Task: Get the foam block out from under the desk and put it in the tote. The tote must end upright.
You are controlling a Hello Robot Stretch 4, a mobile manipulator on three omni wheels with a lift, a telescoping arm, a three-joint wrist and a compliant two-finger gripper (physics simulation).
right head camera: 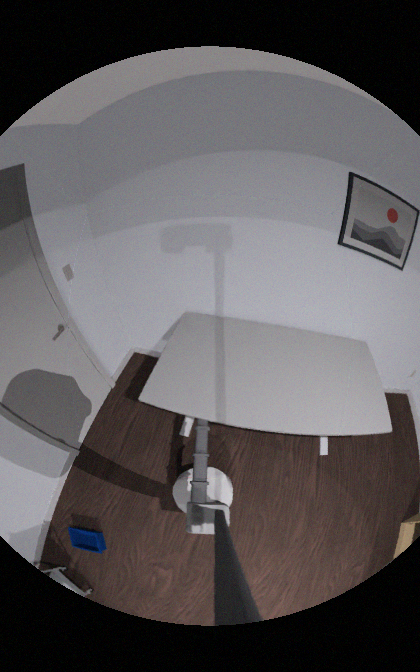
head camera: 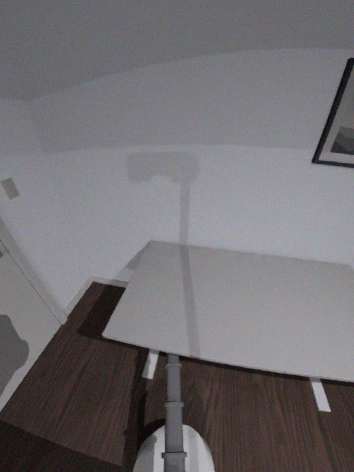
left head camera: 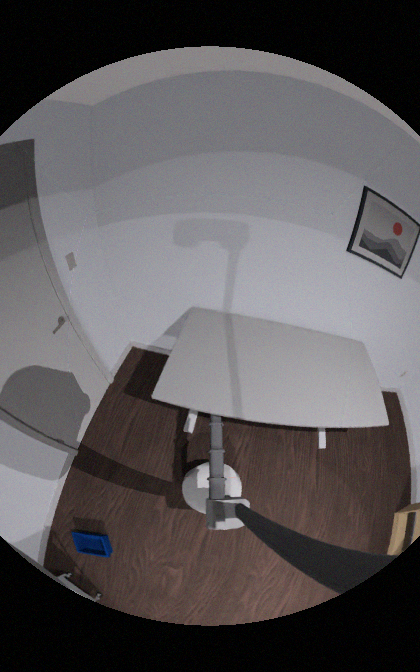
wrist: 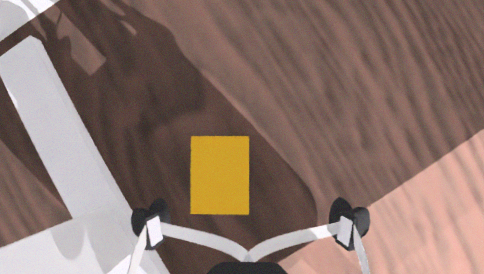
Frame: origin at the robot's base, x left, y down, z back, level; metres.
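Where they show: gripper, fingertip midpoint: (wrist: 249, 215).
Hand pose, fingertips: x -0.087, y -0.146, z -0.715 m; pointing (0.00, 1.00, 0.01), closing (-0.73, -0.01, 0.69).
Things, the pixels of their top centre, and the offset from my fingertips. Level surfaces: height alone.
- yellow foam block at its top centre: (wrist: 219, 175) dx +0.001, dy +0.046, dz -0.045 m
- desk at its surface level: dy -0.547 m
- blue tote at its top centre: (left head camera: 88, 544) dx +1.003, dy +0.053, dz +1.428 m
The yellow foam block (wrist: 220, 175) lies on the floor in the wrist view, its sides square to the view. My gripper (wrist: 249, 215) is open, with its fingertips wide apart; the block shows ahead of the tips and between their lines, a little left of the middle. The block and the gripper are hidden under the desk in the head views. The desk (head camera: 240, 305) (left head camera: 280, 370) (right head camera: 280, 375) has a pale top, and my arm reaches under its front edge. The blue tote (left head camera: 92, 544) (right head camera: 87, 540) stands upright on the floor at the lower left.
A white desk leg (wrist: 65, 125) runs along the left of the block in the wrist view. The feet of the desk show at its front edge, the left foot (head camera: 150, 364) close to my arm. A wooden box (left head camera: 402, 530) (right head camera: 407, 537) stands at the right.
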